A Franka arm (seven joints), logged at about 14 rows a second.
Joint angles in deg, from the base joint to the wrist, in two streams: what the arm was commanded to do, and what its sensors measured. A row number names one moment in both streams.
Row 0, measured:
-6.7, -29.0, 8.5, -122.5, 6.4, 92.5, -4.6
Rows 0 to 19, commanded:
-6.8, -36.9, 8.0, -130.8, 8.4, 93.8, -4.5
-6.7, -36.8, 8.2, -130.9, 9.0, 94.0, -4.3
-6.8, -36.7, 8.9, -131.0, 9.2, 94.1, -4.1
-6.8, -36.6, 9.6, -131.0, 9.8, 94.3, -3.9
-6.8, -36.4, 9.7, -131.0, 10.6, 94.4, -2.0
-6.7, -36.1, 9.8, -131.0, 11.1, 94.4, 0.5
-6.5, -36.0, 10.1, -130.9, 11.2, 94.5, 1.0
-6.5, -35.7, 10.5, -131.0, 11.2, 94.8, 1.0
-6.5, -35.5, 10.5, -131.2, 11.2, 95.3, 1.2
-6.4, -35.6, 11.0, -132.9, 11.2, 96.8, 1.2
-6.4, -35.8, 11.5, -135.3, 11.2, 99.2, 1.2
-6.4, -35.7, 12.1, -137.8, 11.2, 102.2, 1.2
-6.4, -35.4, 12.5, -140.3, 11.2, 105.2, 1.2
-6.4, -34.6, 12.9, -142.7, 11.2, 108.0, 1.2
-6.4, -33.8, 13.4, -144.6, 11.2, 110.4, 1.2
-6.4, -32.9, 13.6, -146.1, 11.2, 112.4, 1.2
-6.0, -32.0, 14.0, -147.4, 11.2, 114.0, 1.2
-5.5, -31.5, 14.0, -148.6, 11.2, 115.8, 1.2
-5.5, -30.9, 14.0, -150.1, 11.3, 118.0, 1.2
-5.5, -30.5, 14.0, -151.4, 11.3, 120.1, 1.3
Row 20, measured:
-6.2, -31.4, 14.0, -148.0, 10.0, 114.7, 0.7
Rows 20 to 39, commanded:
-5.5, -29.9, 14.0, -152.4, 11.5, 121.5, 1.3
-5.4, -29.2, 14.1, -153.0, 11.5, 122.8, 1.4
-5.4, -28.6, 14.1, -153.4, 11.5, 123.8, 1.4
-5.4, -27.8, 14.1, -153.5, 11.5, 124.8, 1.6
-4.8, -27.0, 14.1, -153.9, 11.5, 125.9, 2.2
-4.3, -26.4, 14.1, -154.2, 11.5, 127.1, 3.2
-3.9, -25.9, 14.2, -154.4, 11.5, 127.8, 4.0
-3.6, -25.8, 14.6, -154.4, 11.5, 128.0, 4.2
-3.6, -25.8, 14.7, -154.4, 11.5, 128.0, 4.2
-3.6, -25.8, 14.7, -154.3, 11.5, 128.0, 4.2
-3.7, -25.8, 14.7, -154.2, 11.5, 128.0, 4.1
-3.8, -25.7, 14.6, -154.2, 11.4, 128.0, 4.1
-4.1, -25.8, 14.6, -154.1, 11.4, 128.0, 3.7
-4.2, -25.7, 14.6, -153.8, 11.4, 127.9, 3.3
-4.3, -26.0, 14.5, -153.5, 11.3, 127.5, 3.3
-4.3, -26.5, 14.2, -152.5, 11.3, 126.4, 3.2
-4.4, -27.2, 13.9, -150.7, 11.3, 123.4, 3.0
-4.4, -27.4, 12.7, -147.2, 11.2, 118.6, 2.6
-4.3, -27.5, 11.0, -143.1, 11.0, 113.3, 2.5
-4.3, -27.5, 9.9, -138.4, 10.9, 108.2, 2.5
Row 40, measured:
-4.0, -26.8, 13.1, -149.5, 10.2, 121.0, 3.5
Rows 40 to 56, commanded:
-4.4, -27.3, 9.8, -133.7, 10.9, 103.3, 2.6
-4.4, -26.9, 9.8, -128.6, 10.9, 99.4, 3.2
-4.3, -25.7, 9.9, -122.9, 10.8, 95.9, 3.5
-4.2, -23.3, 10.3, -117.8, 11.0, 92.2, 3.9
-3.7, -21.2, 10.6, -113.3, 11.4, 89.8, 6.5
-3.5, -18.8, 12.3, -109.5, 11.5, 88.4, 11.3
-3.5, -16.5, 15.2, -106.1, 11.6, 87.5, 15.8
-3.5, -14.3, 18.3, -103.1, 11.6, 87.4, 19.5
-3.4, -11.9, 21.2, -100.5, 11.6, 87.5, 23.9
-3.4, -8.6, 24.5, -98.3, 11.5, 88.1, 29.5
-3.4, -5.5, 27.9, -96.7, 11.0, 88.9, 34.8
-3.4, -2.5, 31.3, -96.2, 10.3, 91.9, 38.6
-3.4, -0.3, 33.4, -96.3, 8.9, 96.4, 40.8
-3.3, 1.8, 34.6, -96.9, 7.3, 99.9, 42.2
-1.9, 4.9, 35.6, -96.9, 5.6, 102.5, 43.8
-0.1, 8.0, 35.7, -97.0, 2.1, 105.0, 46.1
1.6, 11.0, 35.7, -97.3, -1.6, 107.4, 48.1
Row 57, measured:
-1.9, 1.2, 34.8, -100.5, 6.0, 102.9, 42.4
